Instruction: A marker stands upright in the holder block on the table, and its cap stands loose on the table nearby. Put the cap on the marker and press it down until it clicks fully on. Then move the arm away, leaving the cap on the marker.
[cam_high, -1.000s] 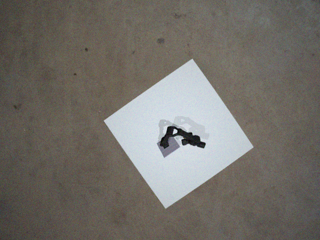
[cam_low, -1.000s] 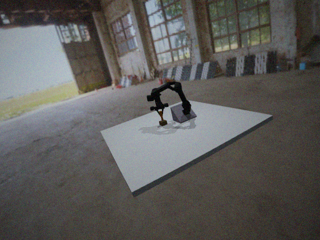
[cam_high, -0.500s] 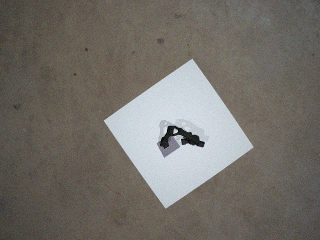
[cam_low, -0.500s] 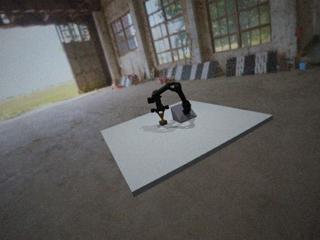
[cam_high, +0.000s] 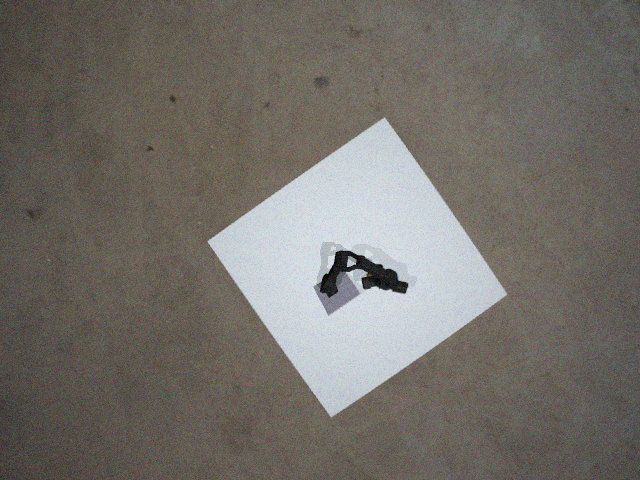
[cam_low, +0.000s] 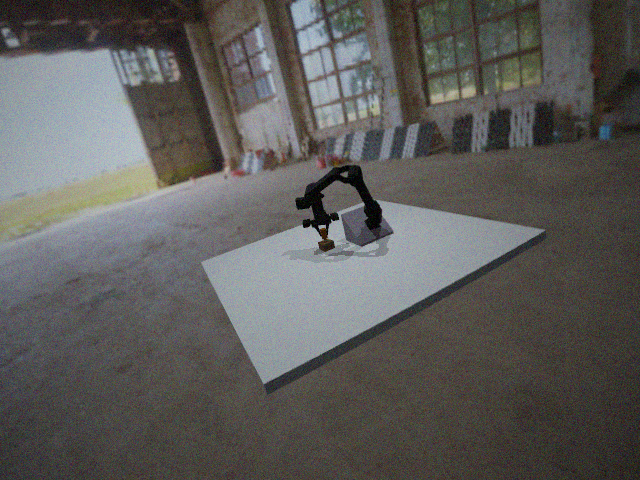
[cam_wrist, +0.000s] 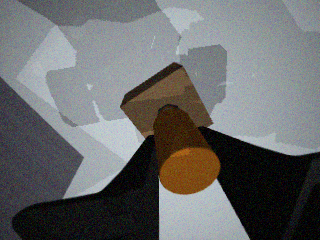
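Right now my gripper tip is 10 mm below the orange cap. The rest, counted from my gripper tip: holder block 60 mm below.
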